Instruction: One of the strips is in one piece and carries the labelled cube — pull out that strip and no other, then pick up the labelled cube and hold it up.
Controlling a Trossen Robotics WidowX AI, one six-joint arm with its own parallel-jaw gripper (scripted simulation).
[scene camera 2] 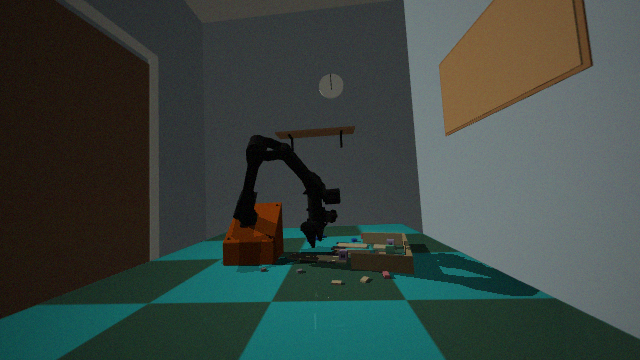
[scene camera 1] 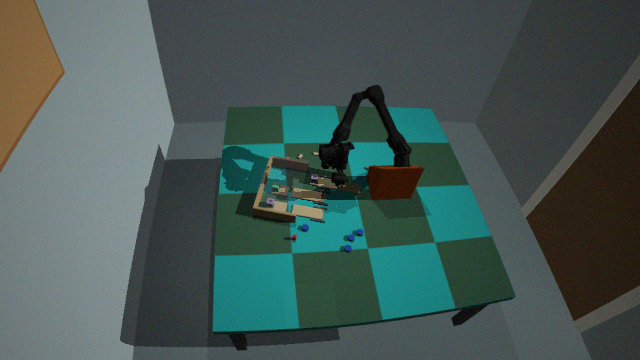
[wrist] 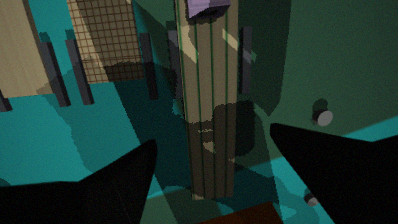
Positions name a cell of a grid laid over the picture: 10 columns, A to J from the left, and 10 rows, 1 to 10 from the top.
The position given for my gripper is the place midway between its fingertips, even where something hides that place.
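My gripper (scene camera 2: E7) is open and holds nothing. I can see the gripper in the wrist view (wrist: F7) as well.
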